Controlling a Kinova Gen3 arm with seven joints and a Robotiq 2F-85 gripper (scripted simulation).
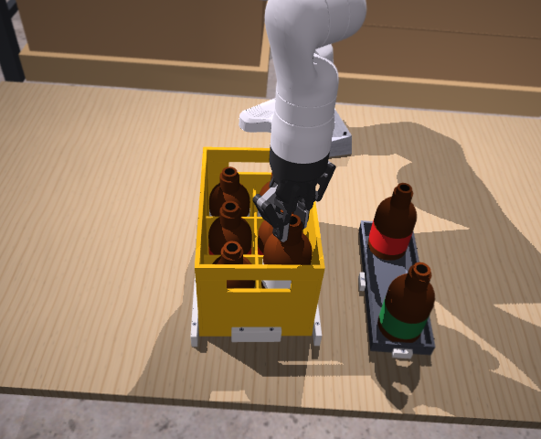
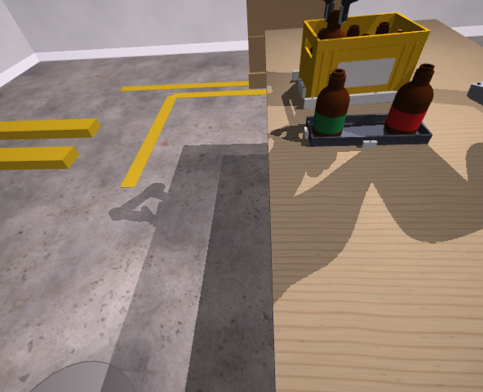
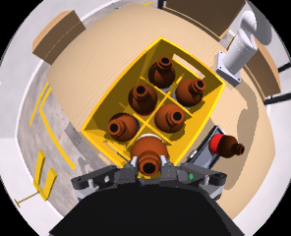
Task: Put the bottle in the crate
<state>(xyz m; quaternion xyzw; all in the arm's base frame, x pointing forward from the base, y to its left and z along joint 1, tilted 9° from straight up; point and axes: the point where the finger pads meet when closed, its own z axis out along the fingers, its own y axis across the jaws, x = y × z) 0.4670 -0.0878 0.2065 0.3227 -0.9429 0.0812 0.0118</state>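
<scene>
My hand is 13 cm above the yellow crate, 9 cm past it and 4 cm to the left of it. The rest, counted from my hand: red-labelled bottle (22 cm to the left, 13 cm below, 13 cm behind); green-banded bottle (19 cm to the left, 13 cm below, 4 cm ahead); tray (21 cm to the left, 20 cm below, 5 cm behind).
</scene>
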